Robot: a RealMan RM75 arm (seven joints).
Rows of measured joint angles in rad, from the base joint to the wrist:
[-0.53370, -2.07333, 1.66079, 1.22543, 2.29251, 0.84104, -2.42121]
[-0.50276, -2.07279, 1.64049, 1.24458, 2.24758, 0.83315, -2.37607]
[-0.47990, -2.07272, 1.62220, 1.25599, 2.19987, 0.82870, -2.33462]
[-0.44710, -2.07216, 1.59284, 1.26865, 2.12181, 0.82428, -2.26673]
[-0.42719, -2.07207, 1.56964, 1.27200, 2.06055, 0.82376, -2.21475]
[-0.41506, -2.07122, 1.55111, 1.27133, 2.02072, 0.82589, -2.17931]
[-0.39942, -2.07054, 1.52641, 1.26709, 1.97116, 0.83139, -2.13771]
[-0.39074, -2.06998, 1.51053, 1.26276, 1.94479, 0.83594, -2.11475]
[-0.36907, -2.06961, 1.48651, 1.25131, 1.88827, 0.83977, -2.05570]
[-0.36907, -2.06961, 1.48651, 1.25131, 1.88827, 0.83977, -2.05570]
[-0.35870, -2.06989, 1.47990, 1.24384, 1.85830, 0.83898, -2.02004]
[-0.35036, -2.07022, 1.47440, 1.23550, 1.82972, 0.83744, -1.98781]
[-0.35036, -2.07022, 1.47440, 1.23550, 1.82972, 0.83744, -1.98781]
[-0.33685, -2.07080, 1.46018, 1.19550, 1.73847, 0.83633, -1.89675]
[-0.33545, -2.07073, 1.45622, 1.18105, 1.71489, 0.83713, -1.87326]
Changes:
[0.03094, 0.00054, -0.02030, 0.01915, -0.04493, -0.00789, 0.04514]
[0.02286, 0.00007, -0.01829, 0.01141, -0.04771, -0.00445, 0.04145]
[0.03280, 0.00056, -0.02936, 0.01266, -0.07806, -0.00442, 0.06789]
[0.01991, 0.00009, -0.02320, 0.00335, -0.06126, -0.00052, 0.05198]
[0.01213, 0.00085, -0.01853, -0.00067, -0.03983, 0.00213, 0.03544]
[0.01564, 0.00068, -0.02470, -0.00424, -0.04956, 0.00550, 0.04160]
[0.00868, 0.00056, -0.01588, -0.00433, -0.02637, 0.00455, 0.02296]
[0.02167, 0.00037, -0.02402, -0.01145, -0.05652, 0.00383, 0.05905]
[0.00000, 0.00000, 0.00000, 0.00000, 0.00000, 0.00000, 0.00000]
[0.01037, -0.00028, -0.00661, -0.00747, -0.02997, -0.00079, 0.03566]
[0.00834, -0.00033, -0.00550, -0.00834, -0.02858, -0.00154, 0.03223]
[0.00000, 0.00000, 0.00000, 0.00000, 0.00000, 0.00000, 0.00000]
[0.01351, -0.00058, -0.01422, -0.04000, -0.09125, -0.00111, 0.09106]
[0.00140, 0.00007, -0.00396, -0.01445, -0.02358, 0.00080, 0.02349]

